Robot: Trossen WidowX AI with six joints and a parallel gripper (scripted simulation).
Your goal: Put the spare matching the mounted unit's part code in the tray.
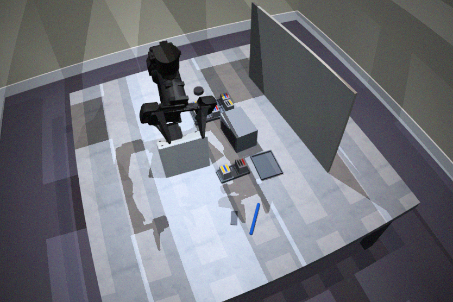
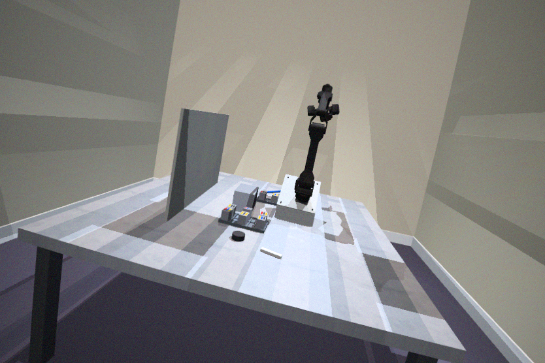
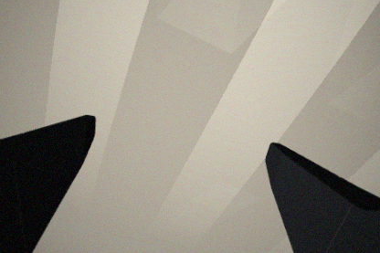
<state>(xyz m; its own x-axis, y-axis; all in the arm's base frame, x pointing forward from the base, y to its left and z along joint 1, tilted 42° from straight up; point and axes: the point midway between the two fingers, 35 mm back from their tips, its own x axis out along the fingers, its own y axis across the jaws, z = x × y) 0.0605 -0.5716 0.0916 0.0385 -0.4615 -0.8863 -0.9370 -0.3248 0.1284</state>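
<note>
The grey spare lies 100 mm ahead of my gripper tip, 640 mm to the left of it and 520 mm below it. Also, from my gripper tip: rack 180 mm ahead, 250 mm to the left, 550 mm below; flat grey tray 330 mm ahead, 250 mm to the left, 550 mm below; blue pen 210 mm ahead, 20 mm to the left, 550 mm below.
</note>
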